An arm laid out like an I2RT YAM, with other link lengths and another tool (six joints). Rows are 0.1 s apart.
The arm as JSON. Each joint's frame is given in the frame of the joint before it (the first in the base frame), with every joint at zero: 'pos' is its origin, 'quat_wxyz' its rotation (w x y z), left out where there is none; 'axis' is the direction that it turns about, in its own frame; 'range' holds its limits. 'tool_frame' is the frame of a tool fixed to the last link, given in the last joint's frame.
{
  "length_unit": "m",
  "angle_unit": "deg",
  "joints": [
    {
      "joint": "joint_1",
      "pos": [
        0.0,
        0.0,
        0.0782
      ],
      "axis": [
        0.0,
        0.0,
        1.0
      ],
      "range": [
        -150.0,
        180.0
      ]
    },
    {
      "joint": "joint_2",
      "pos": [
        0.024,
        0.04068,
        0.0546
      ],
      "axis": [
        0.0,
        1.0,
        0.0
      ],
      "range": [
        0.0,
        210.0
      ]
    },
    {
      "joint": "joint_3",
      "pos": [
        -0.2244,
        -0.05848,
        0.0
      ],
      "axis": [
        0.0,
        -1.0,
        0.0
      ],
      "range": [
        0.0,
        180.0
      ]
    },
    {
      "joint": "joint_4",
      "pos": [
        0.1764,
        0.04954,
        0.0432
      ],
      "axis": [
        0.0,
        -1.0,
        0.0
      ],
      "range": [
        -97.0,
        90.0
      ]
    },
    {
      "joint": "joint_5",
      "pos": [
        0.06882,
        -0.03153,
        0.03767
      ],
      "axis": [
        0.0,
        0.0,
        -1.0
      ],
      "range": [
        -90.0,
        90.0
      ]
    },
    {
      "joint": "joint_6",
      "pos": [
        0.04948,
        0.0,
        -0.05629
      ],
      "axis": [
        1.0,
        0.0,
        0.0
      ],
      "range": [
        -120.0,
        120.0
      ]
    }
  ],
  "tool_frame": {
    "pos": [
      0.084,
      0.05,
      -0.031
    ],
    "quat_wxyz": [
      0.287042,
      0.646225,
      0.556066,
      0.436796
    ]
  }
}
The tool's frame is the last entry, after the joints.
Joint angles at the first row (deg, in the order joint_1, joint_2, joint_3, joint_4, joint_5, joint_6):
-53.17, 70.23, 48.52, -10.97, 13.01, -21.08
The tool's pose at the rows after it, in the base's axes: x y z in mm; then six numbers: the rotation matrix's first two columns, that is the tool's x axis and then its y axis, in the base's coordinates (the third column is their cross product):
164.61, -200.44, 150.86, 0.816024, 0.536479, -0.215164, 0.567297, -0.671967, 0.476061
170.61, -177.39, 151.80, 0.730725, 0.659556, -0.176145, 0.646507, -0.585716, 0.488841
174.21, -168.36, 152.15, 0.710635, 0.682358, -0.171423, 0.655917, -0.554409, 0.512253
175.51, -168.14, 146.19, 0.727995, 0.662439, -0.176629, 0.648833, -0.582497, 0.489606
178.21, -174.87, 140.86, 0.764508, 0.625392, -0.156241, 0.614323, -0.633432, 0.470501
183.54, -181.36, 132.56, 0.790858, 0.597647, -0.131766, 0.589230, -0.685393, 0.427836
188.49, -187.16, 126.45, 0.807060, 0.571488, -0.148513, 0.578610, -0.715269, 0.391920
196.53, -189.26, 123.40, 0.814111, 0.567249, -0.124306, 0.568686, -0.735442, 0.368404
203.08, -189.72, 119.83, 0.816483, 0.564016, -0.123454, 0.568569, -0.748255, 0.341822
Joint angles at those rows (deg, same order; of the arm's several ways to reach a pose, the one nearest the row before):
-53.10, 68.34, 47.17, -11.42, 9.74, -22.74
-52.98, 64.41, 44.75, -12.11, 1.11, -25.47
-51.33, 62.07, 42.61, -10.81, 0.57, -25.32
-49.53, 63.36, 42.47, -10.90, 3.85, -23.80
-49.40, 66.42, 43.17, -10.15, 6.07, -20.97
-49.19, 71.30, 45.14, -10.36, 7.51, -18.07
-47.77, 75.45, 47.54, -11.14, 10.74, -16.50
-47.17, 78.67, 49.71, -11.82, 10.68, -14.45
-45.91, 81.46, 51.80, -13.00, 11.75, -13.07

